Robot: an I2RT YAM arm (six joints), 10 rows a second.
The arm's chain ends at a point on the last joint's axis. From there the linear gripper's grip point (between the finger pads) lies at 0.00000 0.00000 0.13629 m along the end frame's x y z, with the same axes.
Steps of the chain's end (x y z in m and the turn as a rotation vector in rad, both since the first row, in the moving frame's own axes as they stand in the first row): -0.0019 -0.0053 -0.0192 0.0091 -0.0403 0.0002; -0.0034 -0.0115 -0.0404 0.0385 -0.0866 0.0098; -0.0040 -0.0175 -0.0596 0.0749 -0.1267 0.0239; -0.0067 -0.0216 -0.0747 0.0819 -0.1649 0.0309; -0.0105 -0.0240 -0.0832 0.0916 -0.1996 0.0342
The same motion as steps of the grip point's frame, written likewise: -0.0074 -0.0065 -0.0193 0.0091 -0.0403 0.0002; -0.0152 -0.0168 -0.0410 0.0385 -0.0866 0.0098; -0.0211 -0.0279 -0.0611 0.0749 -0.1267 0.0239; -0.0289 -0.0330 -0.0770 0.0819 -0.1649 0.0309; -0.0373 -0.0368 -0.0865 0.0916 -0.1996 0.0342
